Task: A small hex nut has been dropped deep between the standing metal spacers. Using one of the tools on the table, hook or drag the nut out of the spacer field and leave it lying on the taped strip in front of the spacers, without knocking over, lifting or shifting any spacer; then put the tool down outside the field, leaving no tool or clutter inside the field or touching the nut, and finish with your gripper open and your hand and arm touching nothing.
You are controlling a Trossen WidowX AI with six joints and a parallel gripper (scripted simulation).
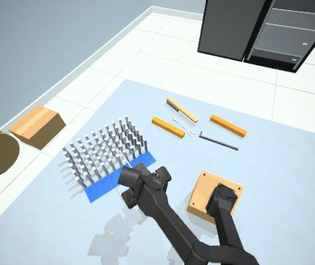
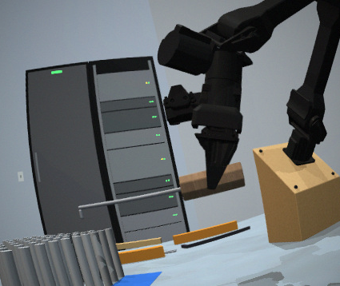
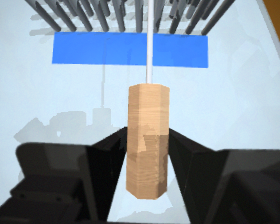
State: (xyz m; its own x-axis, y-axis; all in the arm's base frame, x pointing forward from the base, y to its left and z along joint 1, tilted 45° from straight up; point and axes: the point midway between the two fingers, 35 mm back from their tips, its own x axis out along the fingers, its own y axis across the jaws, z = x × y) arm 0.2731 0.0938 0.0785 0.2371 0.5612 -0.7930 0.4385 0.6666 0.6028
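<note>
The blue taped strip lies 17 cm ahead of my gripper tip, 4 cm to the right of it and 15 cm below it. Round my gripper tip: small wrench 2 cm ahead, 48 cm to the right, 14 cm below; hex nut 31 cm ahead, 16 cm to the right, 14 cm below; hook tool 9 cm ahead, 4 cm to the right.
</note>
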